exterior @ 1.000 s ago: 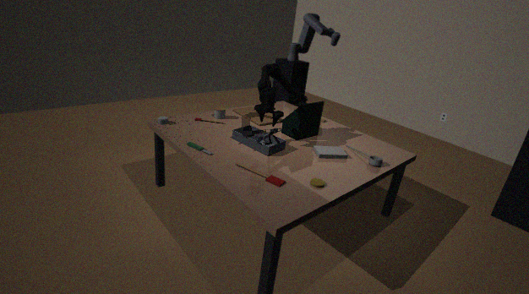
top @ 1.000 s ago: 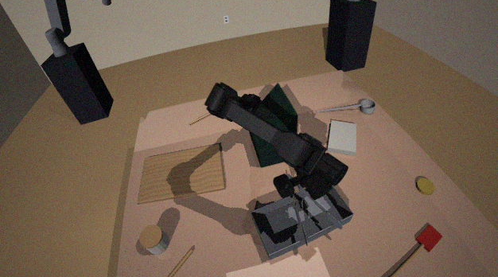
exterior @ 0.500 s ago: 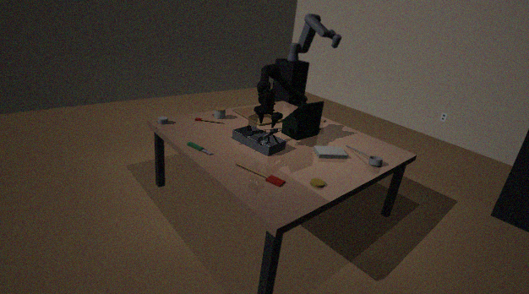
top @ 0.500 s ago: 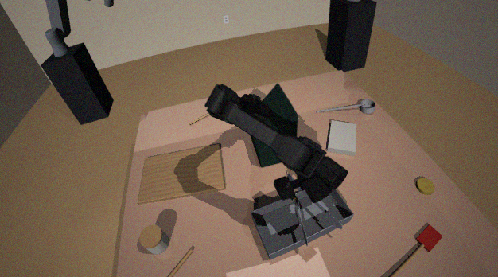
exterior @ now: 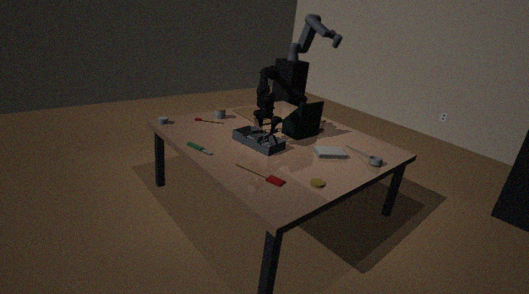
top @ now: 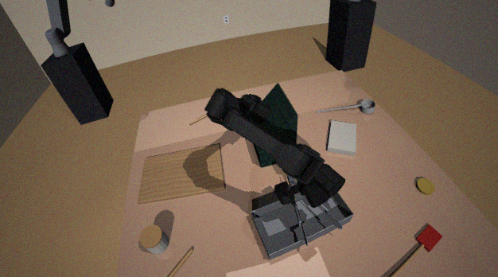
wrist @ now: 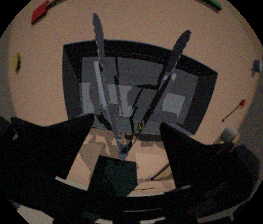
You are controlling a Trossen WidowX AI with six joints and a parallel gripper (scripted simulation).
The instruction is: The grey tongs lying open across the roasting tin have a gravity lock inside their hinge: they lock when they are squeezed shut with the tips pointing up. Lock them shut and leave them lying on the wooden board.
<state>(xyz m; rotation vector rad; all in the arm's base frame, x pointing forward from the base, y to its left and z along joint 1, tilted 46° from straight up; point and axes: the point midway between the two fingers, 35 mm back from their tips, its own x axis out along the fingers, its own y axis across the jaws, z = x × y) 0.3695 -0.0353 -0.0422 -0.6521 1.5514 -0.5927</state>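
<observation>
Right now my gripper tip is 3 cm short of the roasting tin, 2 cm to the left of it and 7 cm above it. From my gripper tip the other things lie so: red spatula 28 cm ahead, 29 cm to the left, 9 cm below; tan-topped cylinder 4 cm behind, 52 cm to the right, 6 cm below; white block 26 cm behind, 32 cm to the left, 8 cm below.
</observation>
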